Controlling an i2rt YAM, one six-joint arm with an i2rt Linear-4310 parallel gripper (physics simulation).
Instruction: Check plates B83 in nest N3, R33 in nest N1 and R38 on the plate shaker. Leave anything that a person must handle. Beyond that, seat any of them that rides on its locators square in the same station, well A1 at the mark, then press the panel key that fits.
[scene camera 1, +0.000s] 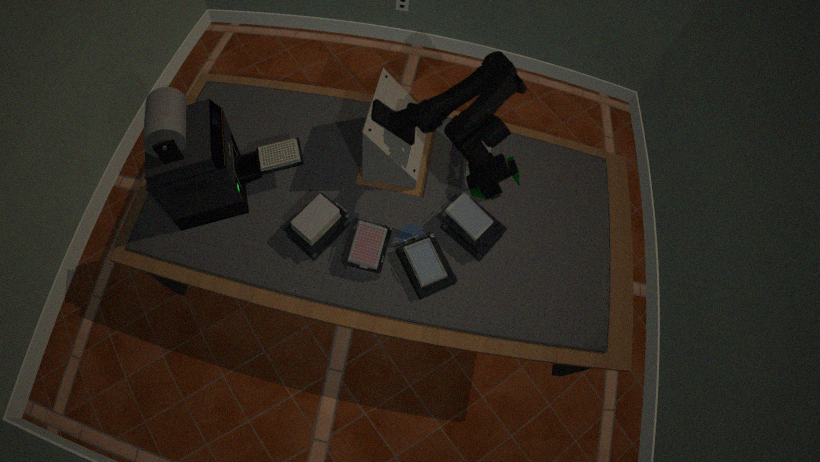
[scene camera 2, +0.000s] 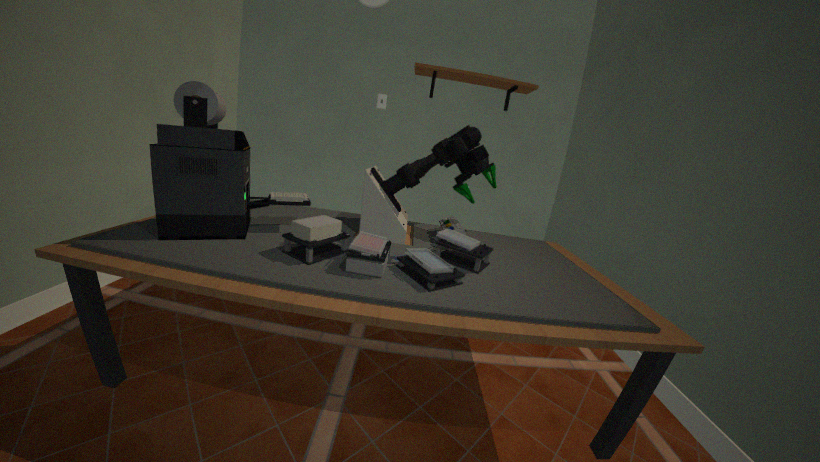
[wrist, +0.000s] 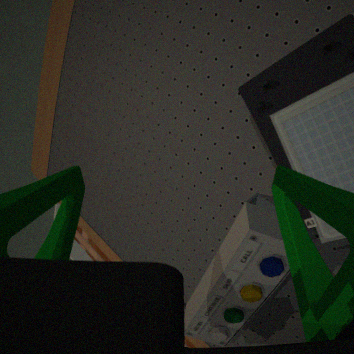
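Note:
My gripper (scene camera 1: 498, 188) (scene camera 2: 483, 194) (wrist: 177, 176) is open and empty, high above the table's back right. A pale-blue plate (scene camera 1: 468, 216) (scene camera 2: 459, 239) (wrist: 325, 130) lies on the right dark raised station; an A1 label (wrist: 310, 223) shows beside it. Another pale-blue plate (scene camera 1: 425, 261) (scene camera 2: 430, 260) lies on the front dark station. A pink plate (scene camera 1: 368, 245) (scene camera 2: 370, 243) lies on a light block-like base. A thick cream plate (scene camera 1: 315, 218) (scene camera 2: 316, 227) lies on the left raised station. I cannot read plate or station names, or judge their seating. The key panel (wrist: 220, 265) has blue, yellow and green keys.
A dark machine (scene camera 1: 195, 183) (scene camera 2: 200, 189) with a roll on top stands at the left; its arm holds a welled plate (scene camera 1: 280, 153) (scene camera 2: 289, 196). The arm's slanted white mount (scene camera 1: 387, 157) (scene camera 2: 378, 215) stands at the back middle. A wall shelf (scene camera 2: 473, 76) hangs behind.

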